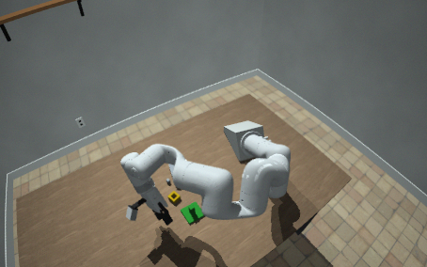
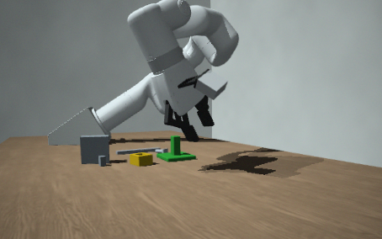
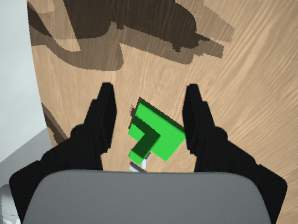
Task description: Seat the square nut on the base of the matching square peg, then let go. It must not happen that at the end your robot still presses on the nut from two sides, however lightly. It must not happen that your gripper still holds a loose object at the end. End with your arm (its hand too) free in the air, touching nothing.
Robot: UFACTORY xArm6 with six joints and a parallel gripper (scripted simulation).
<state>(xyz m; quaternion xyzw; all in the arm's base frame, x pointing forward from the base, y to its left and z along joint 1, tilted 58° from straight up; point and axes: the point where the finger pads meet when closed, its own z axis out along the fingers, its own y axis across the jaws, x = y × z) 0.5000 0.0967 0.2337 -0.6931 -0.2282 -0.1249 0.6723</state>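
The small grey cube is 22 cm to the right of my hand, 8 cm below it and 6 cm behind it. The rest, counted from my hand: grey block 24 cm to the right, 10 cm behind, 6 cm below; then thin grey bar 23 cm behind, 12 cm to the right, 9 cm below.
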